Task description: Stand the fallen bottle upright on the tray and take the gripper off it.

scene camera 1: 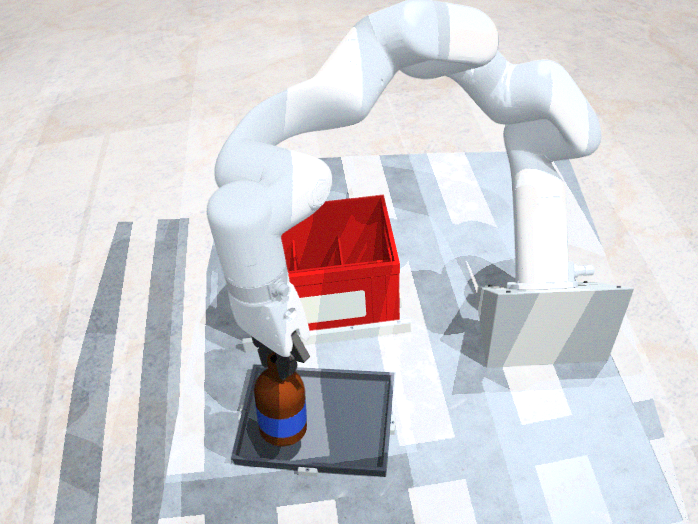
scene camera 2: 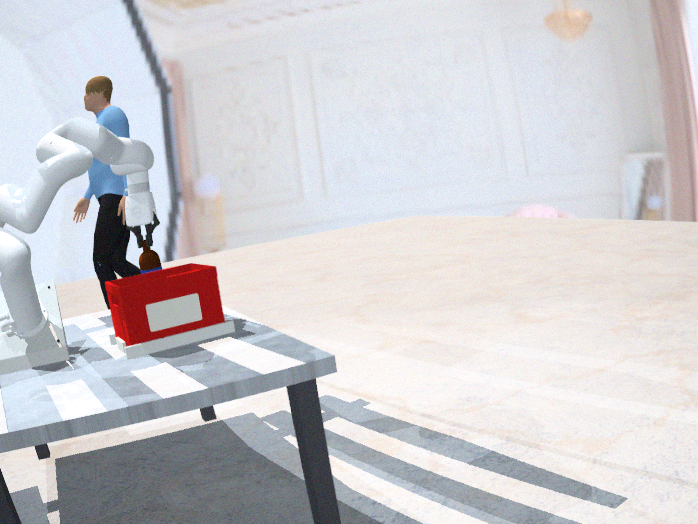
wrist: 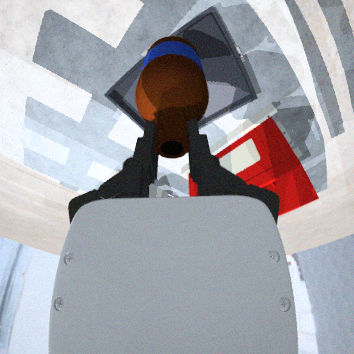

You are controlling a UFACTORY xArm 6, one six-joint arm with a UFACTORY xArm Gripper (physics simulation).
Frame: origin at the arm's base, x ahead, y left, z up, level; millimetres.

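Seen in the pictures: gripper, fingertip midpoint: [scene camera 1: 280,366] [scene camera 2: 145,247] [wrist: 172,133]; arm's base, link origin: [scene camera 1: 542,287] [scene camera 2: 28,318].
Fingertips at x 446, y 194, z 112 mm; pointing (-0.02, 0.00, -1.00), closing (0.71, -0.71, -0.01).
Pixels of each thing's top centre, then the offset from my fingertips to it. "pt": a spot on its surface instead.
- brown bottle, top centre: [wrist: 169,139] [scene camera 1: 271,363] [scene camera 2: 146,239] dz +24, dx +9, dy +10 mm
- red crate, top centre: [scene camera 1: 314,236] [scene camera 2: 157,274] [wrist: 256,209] dz -55, dx -57, dy -320 mm
- pale strip, surface spot: [scene camera 1: 366,331] pt dz -210, dx -133, dy -218 mm
A brown bottle [scene camera 1: 280,394] [scene camera 2: 149,259] [wrist: 172,85] with a blue band is close to upright, neck up, with a slight tilt in the scene camera 2 view. It is over the left part of the dark grey tray [scene camera 1: 352,417] [wrist: 220,52]. It appears raised above the tray floor, but the size of the gap is unclear. My gripper [scene camera 1: 281,369] [scene camera 2: 146,242] [wrist: 172,133] is shut on the bottle's neck from above, with the mouth showing between the fingers in the wrist view. In the scene camera 2 view the crate hides the bottle's lower part and the tray.
A red crate [scene camera 1: 383,298] [scene camera 2: 214,298] [wrist: 274,142] with inner dividers stands behind the tray in the scene camera 1 view, with a pale strip [scene camera 1: 366,331] along its base. The grey arm base block [scene camera 1: 552,332] is at the right. A person [scene camera 2: 109,180] stands beyond the table.
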